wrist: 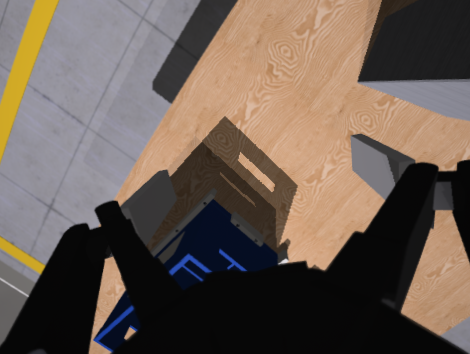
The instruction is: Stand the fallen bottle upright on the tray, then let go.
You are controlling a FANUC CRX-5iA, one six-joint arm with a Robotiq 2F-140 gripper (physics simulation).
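Frame: origin at the arm's base, x ahead, y left, z up, level; metres.
Seen in the pictures: gripper, between the fingertips: point(257, 169).
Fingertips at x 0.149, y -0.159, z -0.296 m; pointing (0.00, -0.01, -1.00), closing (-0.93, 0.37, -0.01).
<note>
A point is followed by its place in that frame.
My gripper point(257, 169) {x 0.149, y -0.159, z -0.296 m} is open, with its two grey pads wide apart and nothing between them. Wooden table top and a dark shadow show in the gap between the pads. Neither the bottle nor the tray can be made out in the wrist view; the black gripper body hides the lower middle of the view.
A blue bin point(210, 227) {x 0.298, y -0.067, z -0.465 m} with grey rim brackets stands low in the view beside the left finger, partly hidden by the gripper. A large dark box point(420, 50) {x -0.048, y -0.147, z -0.410 m} is at the upper right on the wooden table point(320, 75) {x 0.023, y -0.168, z -0.553 m}. Grey floor with yellow lines lies beyond the table's left edge.
</note>
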